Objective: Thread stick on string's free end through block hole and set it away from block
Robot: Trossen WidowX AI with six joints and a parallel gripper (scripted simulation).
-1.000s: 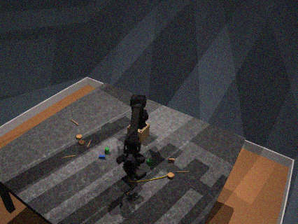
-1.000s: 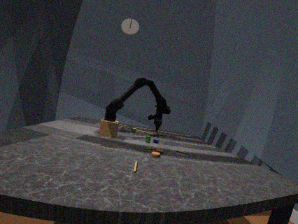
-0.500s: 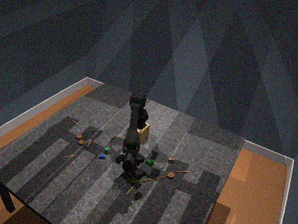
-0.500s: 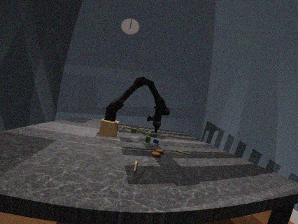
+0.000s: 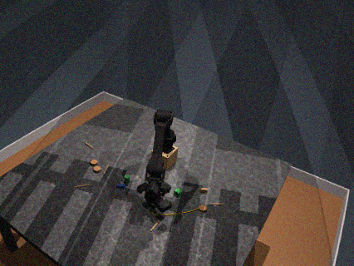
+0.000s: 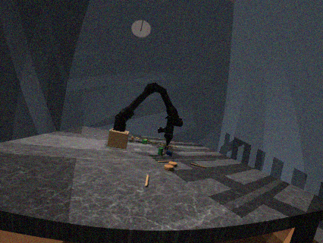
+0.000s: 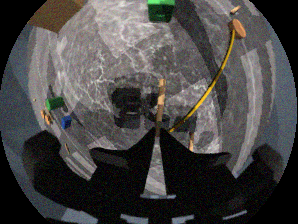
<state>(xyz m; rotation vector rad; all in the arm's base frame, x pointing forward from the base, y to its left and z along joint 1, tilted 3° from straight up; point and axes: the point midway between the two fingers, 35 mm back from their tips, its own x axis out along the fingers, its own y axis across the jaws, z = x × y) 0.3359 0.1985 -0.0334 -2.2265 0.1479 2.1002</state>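
My gripper tip is now 17 cm past the green block and 2 cm to the right of it. The rest, counted from my gripper tip: blue piece 22 cm to the right, 1 cm below, 1 cm behind; green cylinder 24 cm to the right, 6 cm behind; thin wooden stick 1 cm behind.
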